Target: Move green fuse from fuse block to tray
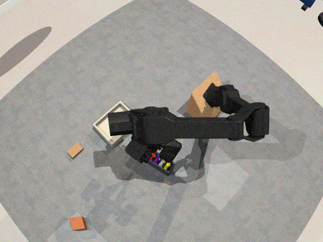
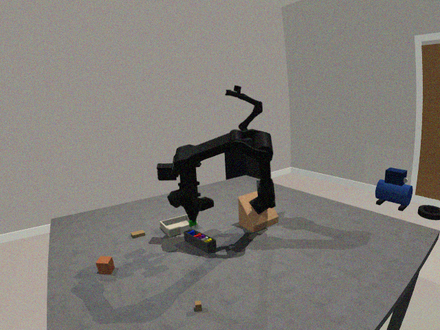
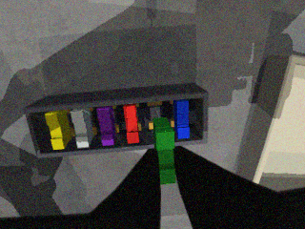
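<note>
My gripper tip is 20 mm to the left of the blue fuse and 60 mm above it. Also, from my gripper tip: green fuse (10 mm below); red fuse (20 mm to the left, 60 mm below); flat tan block (140 mm ahead, 200 mm to the right, 80 mm below).
</note>
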